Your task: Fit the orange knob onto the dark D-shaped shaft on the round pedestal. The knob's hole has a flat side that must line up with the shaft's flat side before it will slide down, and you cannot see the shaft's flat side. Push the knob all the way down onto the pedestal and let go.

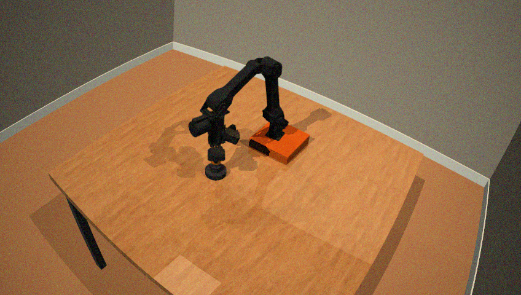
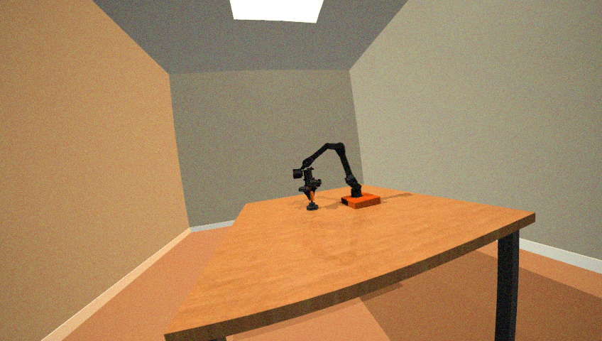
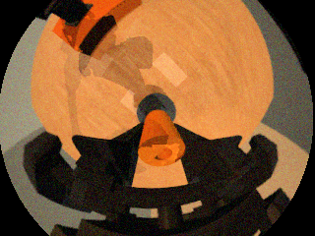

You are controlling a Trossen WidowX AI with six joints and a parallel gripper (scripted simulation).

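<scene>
Right now my gripper tip is 20 mm below the orange knob. From my gripper tip the other things lie so: round pedestal (40 mm below).
</scene>
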